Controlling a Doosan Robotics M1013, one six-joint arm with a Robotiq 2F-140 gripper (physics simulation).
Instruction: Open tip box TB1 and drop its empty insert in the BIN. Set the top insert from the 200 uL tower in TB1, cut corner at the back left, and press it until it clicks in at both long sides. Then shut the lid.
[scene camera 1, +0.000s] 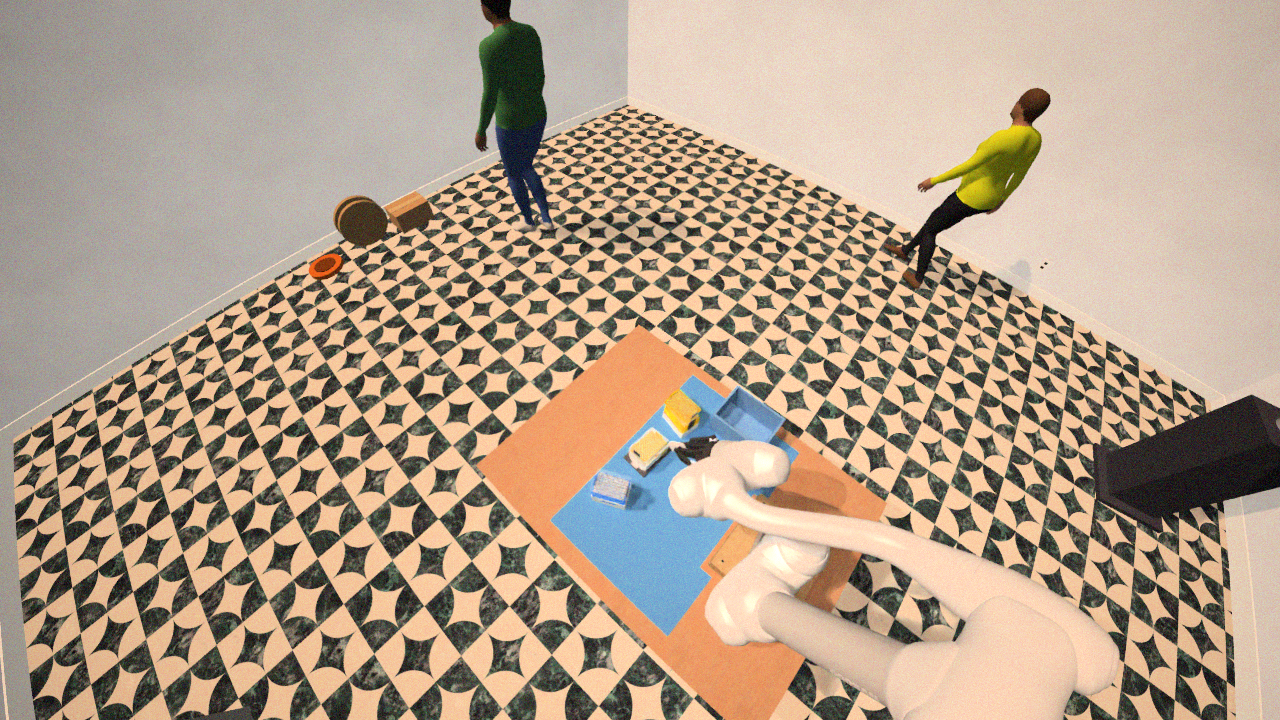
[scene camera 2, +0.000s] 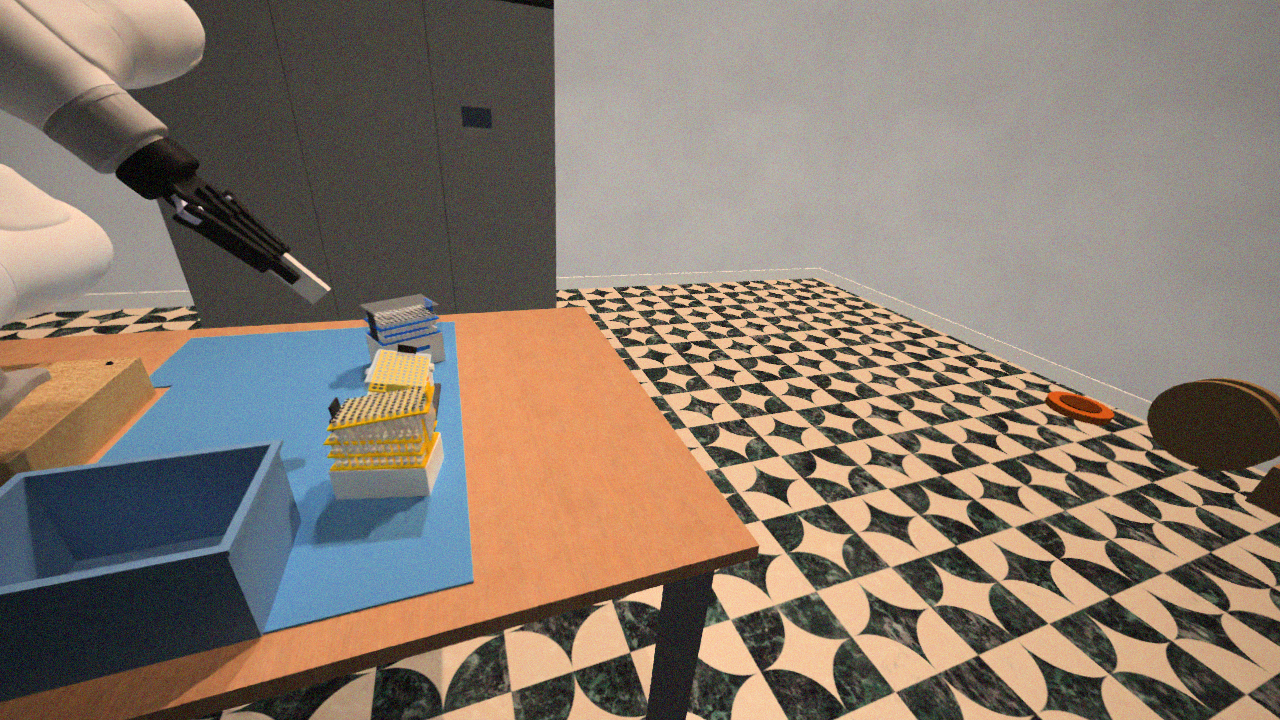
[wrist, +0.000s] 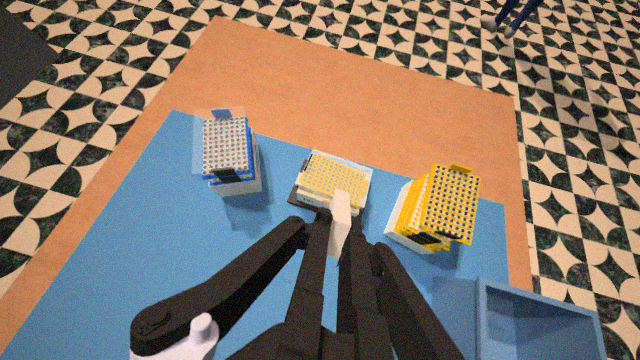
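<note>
Tip box TB1 (scene camera 1: 646, 453) (wrist: 315, 200) stands on the blue mat between two tip towers. A yellow perforated insert (scene camera 2: 401, 368) (wrist: 332, 175) lies nearly flat over its top, with clear plastic around its edge. I cannot tell whether the lid covers it or whether it is clicked in. The yellow 200 uL tower (scene camera 1: 682, 410) (scene camera 2: 380, 429) (wrist: 452, 202) has several stacked inserts, and its top one looks tilted. The blue BIN (scene camera 1: 750, 419) (scene camera 2: 125, 617) (wrist: 455, 300) stands beside it; its floor is partly hidden. My gripper (scene camera 2: 308, 277) (wrist: 338, 203) is shut and empty, angled down above the mat.
A blue tip tower (scene camera 1: 610, 489) (scene camera 2: 402, 324) (wrist: 227, 145) stands on the mat's other side. A wooden block (scene camera 1: 733, 548) (scene camera 2: 89, 402) sits near the arm's base. Two people stand on the floor beyond the table (scene camera 1: 554, 420) (scene camera 2: 554, 429) (wrist: 350, 80).
</note>
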